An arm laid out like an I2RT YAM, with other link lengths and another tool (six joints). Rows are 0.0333 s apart.
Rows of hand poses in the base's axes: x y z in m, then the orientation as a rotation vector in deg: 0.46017 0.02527 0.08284 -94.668 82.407 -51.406; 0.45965 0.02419 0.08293 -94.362 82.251 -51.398; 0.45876 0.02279 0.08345 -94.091 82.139 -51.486; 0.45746 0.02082 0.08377 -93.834 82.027 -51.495; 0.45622 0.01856 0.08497 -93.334 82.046 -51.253; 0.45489 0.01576 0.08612 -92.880 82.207 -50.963; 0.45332 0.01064 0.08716 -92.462 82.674 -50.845; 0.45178 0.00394 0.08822 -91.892 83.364 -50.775; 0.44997 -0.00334 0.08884 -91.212 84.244 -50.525; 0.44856 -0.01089 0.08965 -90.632 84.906 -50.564; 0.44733 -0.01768 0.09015 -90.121 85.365 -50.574; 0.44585 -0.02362 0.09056 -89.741 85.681 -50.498; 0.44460 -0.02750 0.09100 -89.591 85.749 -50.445; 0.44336 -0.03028 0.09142 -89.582 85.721 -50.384; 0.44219 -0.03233 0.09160 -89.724 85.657 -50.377; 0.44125 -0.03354 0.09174 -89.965 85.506 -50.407
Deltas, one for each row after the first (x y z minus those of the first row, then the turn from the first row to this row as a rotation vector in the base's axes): -0.00052 -0.00108 0.00009 0.204 -0.259 0.030; -0.00141 -0.00248 0.00061 0.325 -0.507 0.000; -0.00271 -0.00445 0.00093 0.485 -0.720 0.006; -0.00395 -0.00671 0.00213 0.956 -0.913 -0.039; -0.00528 -0.00951 0.00328 1.424 -0.983 -0.150; -0.00685 -0.01463 0.00432 1.753 -0.919 -0.525; -0.00839 -0.02133 0.00538 2.140 -0.832 -1.110; -0.01020 -0.02861 0.00600 2.700 -0.635 -1.782; -0.01161 -0.03616 0.00681 3.019 -0.602 -2.398; -0.01284 -0.04295 0.00731 3.318 -0.633 -2.848; -0.01432 -0.04889 0.00772 3.593 -0.640 -3.134; -0.01557 -0.05277 0.00816 3.718 -0.667 -3.200; -0.01681 -0.05555 0.00858 3.764 -0.667 -3.160; -0.01798 -0.05760 0.00876 3.681 -0.621 -3.075; -0.01892 -0.05881 0.00890 3.516 -0.582 -2.920
